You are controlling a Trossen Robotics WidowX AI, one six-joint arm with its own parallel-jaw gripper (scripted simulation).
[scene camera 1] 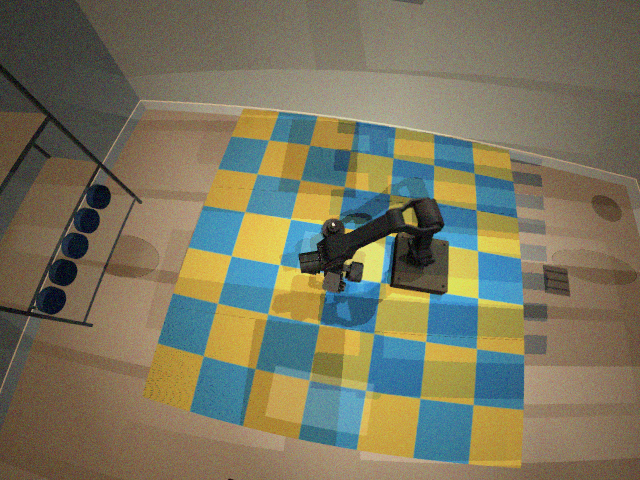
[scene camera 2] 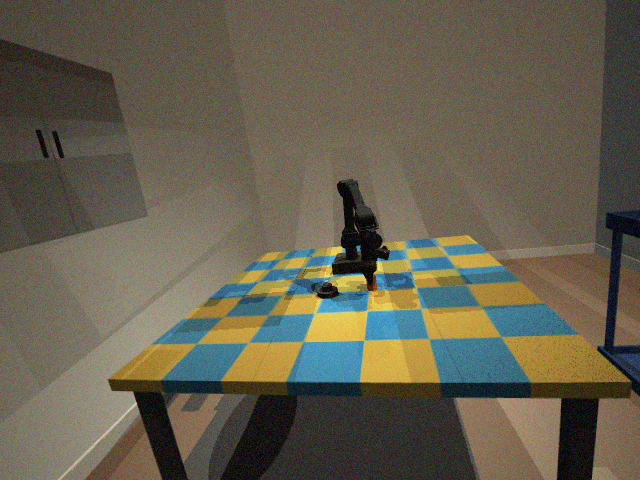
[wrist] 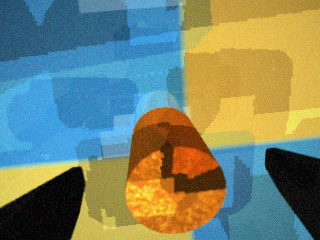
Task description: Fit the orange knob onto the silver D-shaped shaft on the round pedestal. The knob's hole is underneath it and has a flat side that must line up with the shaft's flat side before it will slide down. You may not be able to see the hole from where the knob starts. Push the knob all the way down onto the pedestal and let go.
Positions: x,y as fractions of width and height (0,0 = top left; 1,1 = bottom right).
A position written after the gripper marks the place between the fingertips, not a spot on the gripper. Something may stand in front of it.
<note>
The gripper (scene camera 1: 0.52,0.57) is open, with nothing in its grasp. Further things: an orange knob (wrist: 0.54,0.74).
The gripper also shows in the wrist view (wrist: 0.55,0.69). Scene camera 1 misses the orange knob, which is hidden by the gripper.
</note>
